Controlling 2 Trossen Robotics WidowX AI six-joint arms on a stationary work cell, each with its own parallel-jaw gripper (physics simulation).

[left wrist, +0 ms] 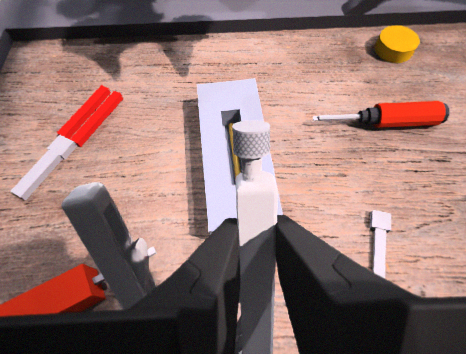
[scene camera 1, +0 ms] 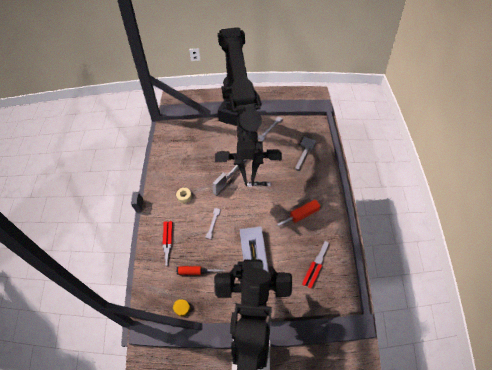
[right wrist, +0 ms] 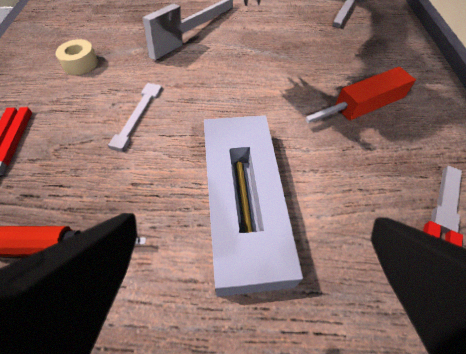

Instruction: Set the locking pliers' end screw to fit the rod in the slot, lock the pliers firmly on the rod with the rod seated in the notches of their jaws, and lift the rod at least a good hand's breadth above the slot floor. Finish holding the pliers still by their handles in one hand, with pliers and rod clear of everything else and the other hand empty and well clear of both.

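Frame: origin at the left arm's base, x down, y left, z ahead, level; metres.
Where they show: left gripper, fingertip midpoint: [left wrist: 255,228] [scene camera 1: 249,185]; right gripper, fingertip midpoint: [right wrist: 255,226].
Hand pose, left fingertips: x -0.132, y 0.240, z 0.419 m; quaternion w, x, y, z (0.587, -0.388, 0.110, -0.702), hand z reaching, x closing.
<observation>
After its pixels a point has its place.
The grey locking pliers [scene camera 1: 260,184] {x -0.081, y 0.256, z 0.370 m} [left wrist: 257,200] {x -0.152, y 0.241, z 0.422 m} are held by the screw-ended handle, their knurled end screw [left wrist: 251,139] {x -0.168, y 0.247, z 0.432 m} pointing away from the fingers. The other handle [left wrist: 95,220] {x -0.148, y 0.286, z 0.398 m} stands spread off to the left in the left wrist view. The jaws are hidden. My left gripper [scene camera 1: 251,183] {x -0.132, y 0.240, z 0.419 m} [left wrist: 255,228] {x -0.132, y 0.240, z 0.419 m} is shut on that screw-ended handle, and the pliers appear raised off the table. A brass rod [scene camera 1: 253,248] {x 0.052, y 0.293, z 0.522 m} [left wrist: 235,165] {x 0.052, y 0.299, z 0.534 m} [right wrist: 244,197] {x 0.051, y 0.305, z 0.546 m} lies in the slot of the pale block [scene camera 1: 251,233] {x 0.030, y 0.271, z 0.485 m} [left wrist: 212,95] {x 0.030, y 0.354, z 0.599 m} [right wrist: 255,265] {x 0.030, y 0.340, z 0.612 m}. My right gripper [right wrist: 255,226] {x -0.106, y 0.339, z 0.639 m} is open and empty near the block.
A thick red screwdriver [scene camera 1: 305,211] {x 0.034, y 0.407, z 0.343 m} [right wrist: 377,92] {x 0.034, y 0.404, z 0.352 m}, red-handled pliers [scene camera 1: 312,274] {x 0.055, y 0.502, z 0.541 m} [left wrist: 90,117] {x 0.055, y 0.491, z 0.532 m} and a second screwdriver [scene camera 1: 189,270] {x 0.038, y 0.141, z 0.673 m} [left wrist: 410,114] {x 0.040, y 0.138, z 0.661 m} lie around the block. A small wrench [scene camera 1: 213,223] {x 0.060, y 0.135, z 0.484 m} [right wrist: 134,117] {x 0.059, y 0.134, z 0.491 m}, a mallet [scene camera 1: 220,184] {x 0.025, y 0.104, z 0.354 m} [right wrist: 167,32] {x 0.031, y 0.105, z 0.350 m}, a tape ring [right wrist: 80,62] {x 0.046, y 0.015, z 0.442 m} and a yellow disc [scene camera 1: 181,307] {x 0.045, y 0.169, z 0.791 m} [left wrist: 397,44] {x 0.045, y 0.169, z 0.777 m} are farther out.
</observation>
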